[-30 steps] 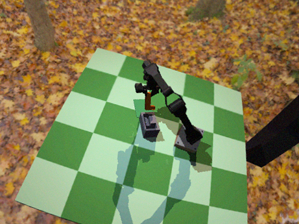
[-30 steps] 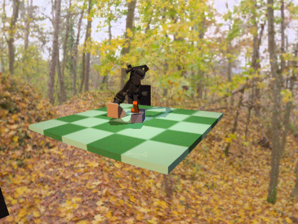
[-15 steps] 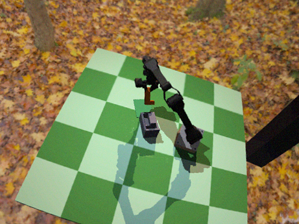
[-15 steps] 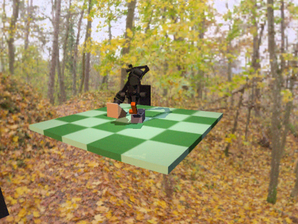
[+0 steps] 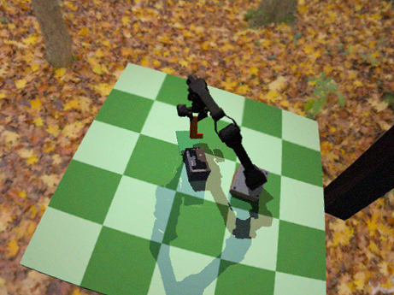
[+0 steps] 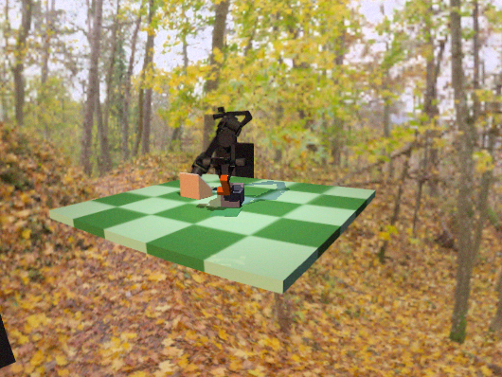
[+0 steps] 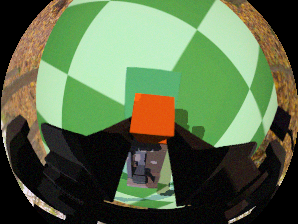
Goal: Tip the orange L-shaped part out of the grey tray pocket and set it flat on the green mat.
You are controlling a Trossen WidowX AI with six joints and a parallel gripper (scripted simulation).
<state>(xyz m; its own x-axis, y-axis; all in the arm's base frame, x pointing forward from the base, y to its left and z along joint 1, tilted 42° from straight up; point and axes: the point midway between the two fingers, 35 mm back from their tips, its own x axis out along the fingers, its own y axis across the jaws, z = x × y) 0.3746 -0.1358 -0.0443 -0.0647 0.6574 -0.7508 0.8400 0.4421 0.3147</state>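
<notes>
Now: the green mat 10 mm behind my gripper tip, 20 mm to the left of it and 160 mm below it. From my gripper tip the other things lie so: orange L-shaped part: 30 mm behind, 20 mm to the left, 30 mm below.
</notes>
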